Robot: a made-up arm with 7 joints.
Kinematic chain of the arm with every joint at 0, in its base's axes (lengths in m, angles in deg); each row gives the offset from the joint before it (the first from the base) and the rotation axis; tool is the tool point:
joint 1: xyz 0 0 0.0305 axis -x
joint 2: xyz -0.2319 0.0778 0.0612 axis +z
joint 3: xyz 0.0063 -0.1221 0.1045 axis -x
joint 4: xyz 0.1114 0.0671 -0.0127 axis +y
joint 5: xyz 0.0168 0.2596 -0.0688 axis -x
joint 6: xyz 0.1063 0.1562 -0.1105 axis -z
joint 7: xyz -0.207 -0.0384 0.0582 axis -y
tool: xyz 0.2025 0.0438 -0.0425
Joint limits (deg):
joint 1: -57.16..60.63
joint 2: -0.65..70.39
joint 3: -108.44..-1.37
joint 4: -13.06..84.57
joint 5: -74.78..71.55
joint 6: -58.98..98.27
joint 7: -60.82..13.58
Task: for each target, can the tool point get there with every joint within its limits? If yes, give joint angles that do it. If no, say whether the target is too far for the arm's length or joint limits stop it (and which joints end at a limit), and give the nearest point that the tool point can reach.
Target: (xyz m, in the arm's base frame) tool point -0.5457 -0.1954 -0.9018
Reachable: no: joint limits stop it (at a limit: joint 1, joint 3, joint 6, joint 7) | nearest point -0.4398 0.0256 -0.5301 | short by 0.445 m
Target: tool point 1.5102 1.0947 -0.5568
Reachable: no: too far | nearest point 0.1209 0.6565 -0.2415 | short by 1.491 m
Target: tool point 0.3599 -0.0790 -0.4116
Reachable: no: joint limits stop it (at a limit: joint 1, joint 2, joint 3, joint 4, joint 6, joint 7) | nearest point 0.1372 -0.0507 -0.3849 | short by 0.226 m
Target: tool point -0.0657 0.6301 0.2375
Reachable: yes | joints 50.61 7.45 -89.62 10.95 15.10 17.04 -7.41
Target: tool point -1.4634 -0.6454 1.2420
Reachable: no: too far | nearest point -0.6477 -0.3005 0.6546 | short by 1.063 m
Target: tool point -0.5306 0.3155 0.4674
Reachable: yes | joints -25.13 60.78 -15.29 33.17 -59.92 41.30 -26.99
